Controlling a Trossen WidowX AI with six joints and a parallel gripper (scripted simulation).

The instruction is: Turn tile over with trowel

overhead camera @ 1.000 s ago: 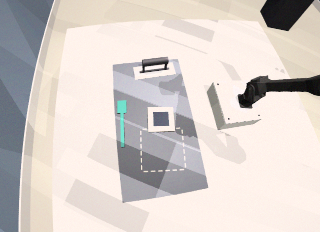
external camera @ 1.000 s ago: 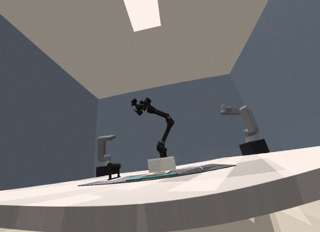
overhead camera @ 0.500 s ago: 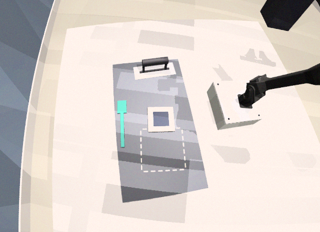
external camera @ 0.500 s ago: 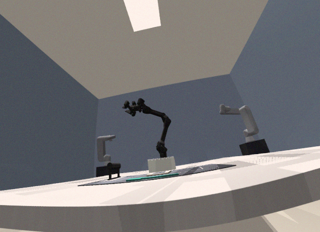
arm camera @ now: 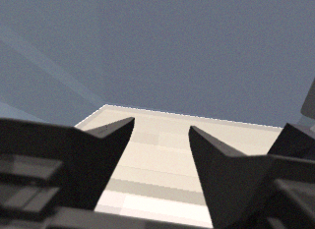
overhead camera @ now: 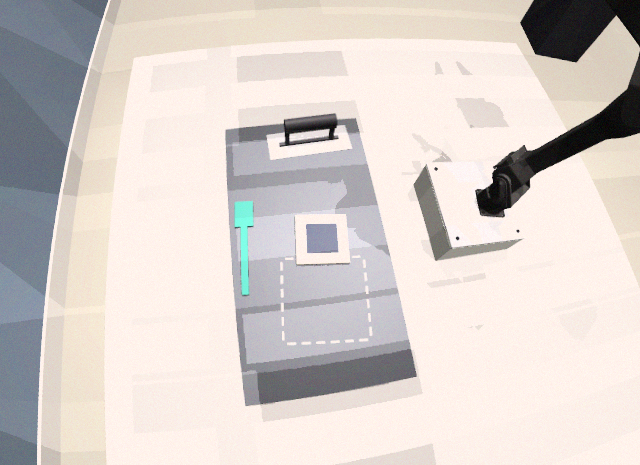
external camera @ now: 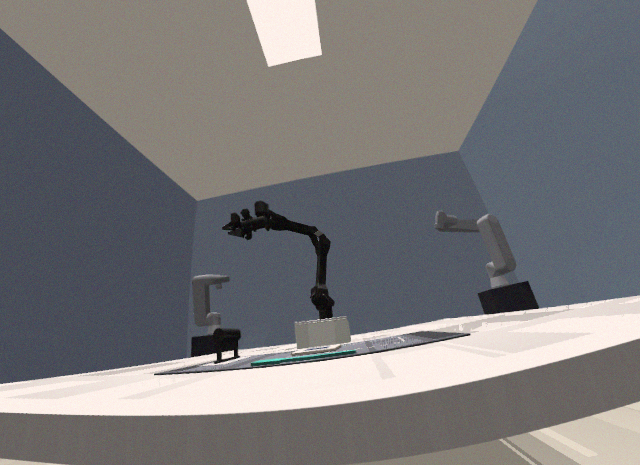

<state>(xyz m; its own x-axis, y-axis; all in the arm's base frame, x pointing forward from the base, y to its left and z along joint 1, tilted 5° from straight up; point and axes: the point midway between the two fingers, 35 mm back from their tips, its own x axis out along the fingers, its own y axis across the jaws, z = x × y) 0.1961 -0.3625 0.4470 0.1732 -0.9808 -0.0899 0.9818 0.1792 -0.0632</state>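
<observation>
My gripper tip is now 210 mm short of the dark-handled float, 190 mm to the right of it and 510 mm above it. Also, from my gripper tip: teal trowel (370 mm ahead, 460 mm to the left, 540 mm below); tile (200 mm ahead, 460 mm to the left, 540 mm below).
</observation>
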